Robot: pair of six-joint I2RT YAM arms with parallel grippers.
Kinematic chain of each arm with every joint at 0, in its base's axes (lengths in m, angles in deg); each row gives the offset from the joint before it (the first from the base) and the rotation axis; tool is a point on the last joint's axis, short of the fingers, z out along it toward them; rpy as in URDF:
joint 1: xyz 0 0 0.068 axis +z
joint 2: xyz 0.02 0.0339 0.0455 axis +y
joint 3: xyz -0.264 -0.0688 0 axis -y
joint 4: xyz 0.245 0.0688 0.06 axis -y
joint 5: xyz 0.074 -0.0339 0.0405 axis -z
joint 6: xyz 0.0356 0 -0.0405 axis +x
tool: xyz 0 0 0 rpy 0 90 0
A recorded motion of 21 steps. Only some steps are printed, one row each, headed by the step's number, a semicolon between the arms.
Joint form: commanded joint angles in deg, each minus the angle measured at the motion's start. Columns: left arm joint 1, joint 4, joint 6, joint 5, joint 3, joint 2; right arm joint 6, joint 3, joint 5, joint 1, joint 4, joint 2.
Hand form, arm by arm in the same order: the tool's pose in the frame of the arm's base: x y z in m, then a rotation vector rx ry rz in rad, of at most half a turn. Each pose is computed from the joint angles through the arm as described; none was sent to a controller.
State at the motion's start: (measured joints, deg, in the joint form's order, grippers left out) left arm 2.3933 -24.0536 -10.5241 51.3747 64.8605 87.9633; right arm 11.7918 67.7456 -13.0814 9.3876 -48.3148 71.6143
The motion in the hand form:
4: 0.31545 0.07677 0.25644 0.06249 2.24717 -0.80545; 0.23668 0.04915 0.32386 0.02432 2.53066 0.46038
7: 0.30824 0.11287 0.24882 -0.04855 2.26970 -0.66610; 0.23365 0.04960 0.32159 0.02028 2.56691 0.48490
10: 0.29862 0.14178 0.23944 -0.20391 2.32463 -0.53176; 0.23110 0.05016 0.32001 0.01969 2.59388 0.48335
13: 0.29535 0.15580 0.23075 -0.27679 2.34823 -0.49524; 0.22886 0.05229 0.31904 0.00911 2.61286 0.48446
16: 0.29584 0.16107 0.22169 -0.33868 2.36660 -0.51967; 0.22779 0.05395 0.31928 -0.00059 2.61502 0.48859
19: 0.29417 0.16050 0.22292 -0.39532 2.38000 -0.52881; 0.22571 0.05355 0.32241 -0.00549 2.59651 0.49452
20: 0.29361 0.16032 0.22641 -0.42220 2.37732 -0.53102; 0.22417 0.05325 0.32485 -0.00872 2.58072 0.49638
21: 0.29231 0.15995 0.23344 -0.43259 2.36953 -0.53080; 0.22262 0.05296 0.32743 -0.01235 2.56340 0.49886
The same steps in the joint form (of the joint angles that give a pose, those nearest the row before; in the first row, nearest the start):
4: 15.91 -3.98 14.75 -4.02 0.18 0.85; 3.43 -0.17 0.17 0.46 -2.75 -1.64
7: 22.01 -4.00 17.22 -7.74 0.15 2.01; 3.43 -0.18 -1.11 0.50 -4.72 -1.57
10: 26.80 -4.87 17.38 -13.49 0.07 3.15; 3.43 -0.17 -1.12 0.74 -6.23 -1.57
13: 29.03 -4.94 17.33 -15.21 0.06 4.63; 3.43 -0.18 -1.09 1.35 -7.26 -1.60
16: 29.75 -5.11 15.85 -15.24 0.07 6.25; 3.45 -0.18 -1.16 1.79 -7.43 -1.70
19: 29.75 -6.43 13.79 -16.02 0.31 5.99; 3.41 -0.15 -1.33 1.77 -7.12 -2.43
20: 29.75 -6.97 12.52 -16.30 0.68 5.60; 3.39 -0.15 -1.33 1.77 -6.80 -2.99
21: 29.81 -7.96 11.87 -16.31 1.38 4.81; 3.37 -0.15 -1.35 1.77 -6.40 -3.58

